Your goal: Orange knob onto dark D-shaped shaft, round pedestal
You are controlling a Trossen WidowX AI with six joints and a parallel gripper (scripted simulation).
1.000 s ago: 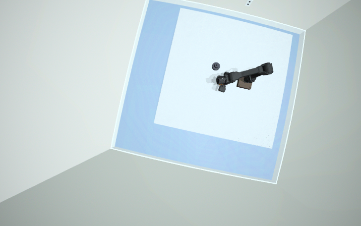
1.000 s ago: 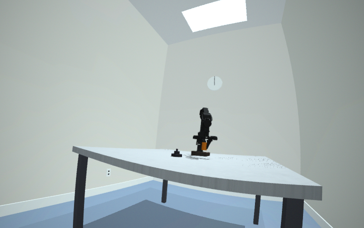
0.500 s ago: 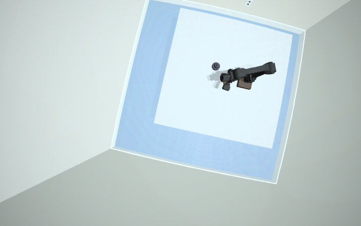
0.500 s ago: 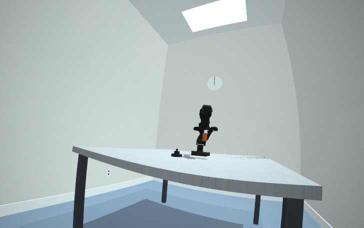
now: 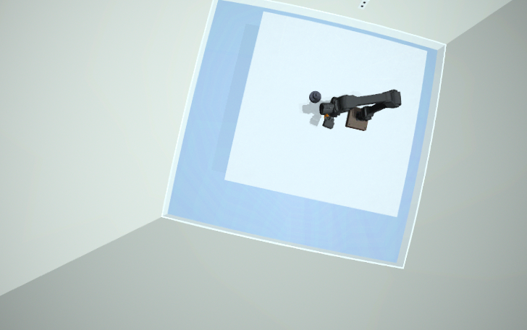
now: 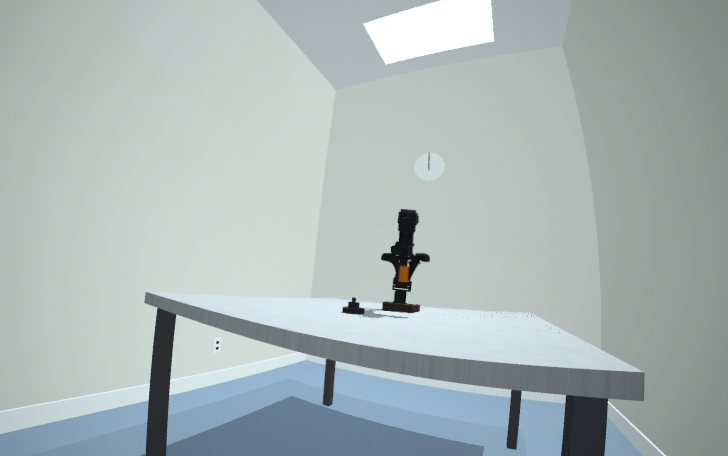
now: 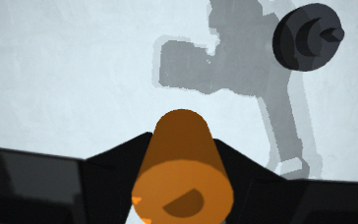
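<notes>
The round dark pedestal is 18 cm to the right of my gripper tip, 11 cm below it and 5 cm ahead of it. Round my gripper tip: orange knob 2 cm above.
</notes>
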